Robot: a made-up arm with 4 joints.
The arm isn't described. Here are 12 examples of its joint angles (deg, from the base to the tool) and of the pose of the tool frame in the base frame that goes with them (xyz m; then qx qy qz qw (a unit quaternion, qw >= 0)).
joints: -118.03 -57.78 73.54 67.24
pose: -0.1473 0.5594 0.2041 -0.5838 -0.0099 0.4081 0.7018
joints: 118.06 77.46 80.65 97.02
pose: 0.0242 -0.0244 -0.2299 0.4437 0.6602 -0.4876 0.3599
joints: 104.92 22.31 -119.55 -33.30
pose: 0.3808 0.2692 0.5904 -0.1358 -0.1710 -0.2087 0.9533
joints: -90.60 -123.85 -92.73 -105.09
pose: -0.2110 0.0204 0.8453 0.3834 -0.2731 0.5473 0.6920
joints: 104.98 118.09 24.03 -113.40
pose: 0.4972 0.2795 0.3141 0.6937 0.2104 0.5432 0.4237
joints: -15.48 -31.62 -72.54 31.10
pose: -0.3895 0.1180 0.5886 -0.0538 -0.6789 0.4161 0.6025
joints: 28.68 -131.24 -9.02 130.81
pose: 0.4472 -0.0696 0.4588 -0.1866 0.2383 -0.7286 0.6145
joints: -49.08 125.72 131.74 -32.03
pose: 0.3041 0.3443 -0.0814 0.7722 0.5351 -0.0884 0.3310
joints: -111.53 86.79 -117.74 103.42
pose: -0.0056 0.6058 0.4350 -0.5415 -0.3801 -0.6628 0.3508
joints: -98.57 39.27 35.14 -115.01
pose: -0.3981 -0.1856 0.1078 0.5836 -0.0054 -0.7467 0.3190
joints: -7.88 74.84 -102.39 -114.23
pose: -0.3790 0.5533 0.2128 -0.3049 0.7286 0.6052 0.0998
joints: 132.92 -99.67 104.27 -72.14
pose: -0.4201 0.4582 0.0230 -0.1806 0.5691 0.7802 0.1864
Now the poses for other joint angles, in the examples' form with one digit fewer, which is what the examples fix.
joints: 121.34 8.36 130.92 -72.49
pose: -0.306 -0.123 0.254 0.471 -0.653 -0.289 0.517
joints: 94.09 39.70 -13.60 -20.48
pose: 0.560 0.000 -0.055 -0.378 0.549 -0.325 0.671
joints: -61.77 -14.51 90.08 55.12
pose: 0.207 0.450 0.435 0.004 0.272 0.472 0.839
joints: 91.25 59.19 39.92 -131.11
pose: 0.433 -0.081 0.285 0.809 -0.133 0.511 0.257
